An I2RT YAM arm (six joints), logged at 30 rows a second.
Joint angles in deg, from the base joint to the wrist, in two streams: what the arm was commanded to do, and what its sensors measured. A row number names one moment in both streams.
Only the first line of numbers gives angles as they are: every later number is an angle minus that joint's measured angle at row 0.
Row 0, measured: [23.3 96.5 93.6 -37.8 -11.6 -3.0]
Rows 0 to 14, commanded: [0.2 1.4 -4.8 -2.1 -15.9 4.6]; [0.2 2.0 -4.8 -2.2 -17.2 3.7]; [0.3 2.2 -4.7 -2.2 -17.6 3.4]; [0.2 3.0 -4.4 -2.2 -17.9 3.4]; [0.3 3.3 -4.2 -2.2 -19.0 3.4]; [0.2 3.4 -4.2 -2.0 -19.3 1.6]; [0.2 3.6 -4.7 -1.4 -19.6 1.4]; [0.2 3.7 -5.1 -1.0 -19.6 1.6]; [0.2 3.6 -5.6 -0.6 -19.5 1.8]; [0.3 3.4 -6.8 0.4 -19.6 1.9]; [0.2 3.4 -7.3 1.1 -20.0 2.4]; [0.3 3.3 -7.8 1.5 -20.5 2.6]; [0.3 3.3 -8.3 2.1 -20.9 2.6]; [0.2 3.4 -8.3 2.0 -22.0 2.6]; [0.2 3.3 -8.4 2.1 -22.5 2.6]
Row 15, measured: [0.0 4.5 -7.6 -0.4 -18.2 2.4]
